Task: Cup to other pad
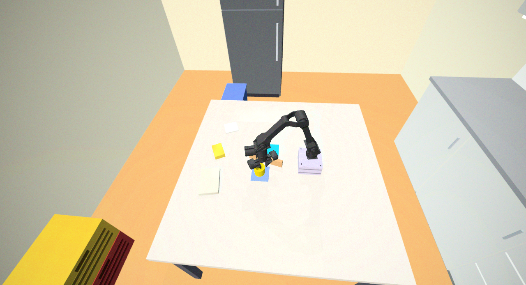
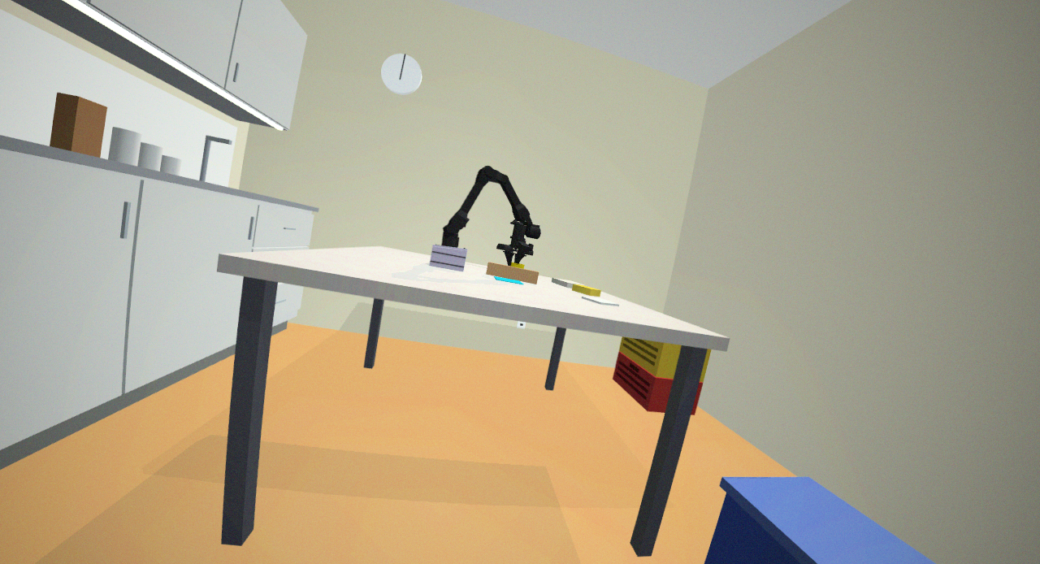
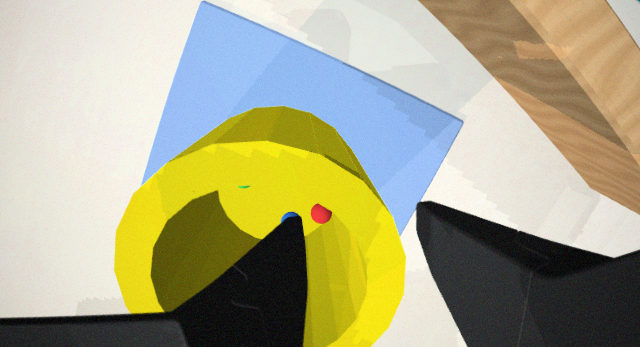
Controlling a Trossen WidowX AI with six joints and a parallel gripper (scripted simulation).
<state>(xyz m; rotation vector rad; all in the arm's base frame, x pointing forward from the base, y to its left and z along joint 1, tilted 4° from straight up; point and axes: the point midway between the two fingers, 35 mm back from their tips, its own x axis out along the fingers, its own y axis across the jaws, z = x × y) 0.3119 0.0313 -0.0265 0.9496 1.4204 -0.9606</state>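
Now: the yellow cup 2 cm ahead of my gripper tip, 1 cm to the left of it and 1 cm below it. Round my gripper tip: red marble 3 cm below, 2 cm to the left, 1 cm ahead; then blue marble 3 cm below, 2 cm to the left, 2 cm ahead; then green marble 4 cm ahead, 3 cm below, 1 cm to the left.
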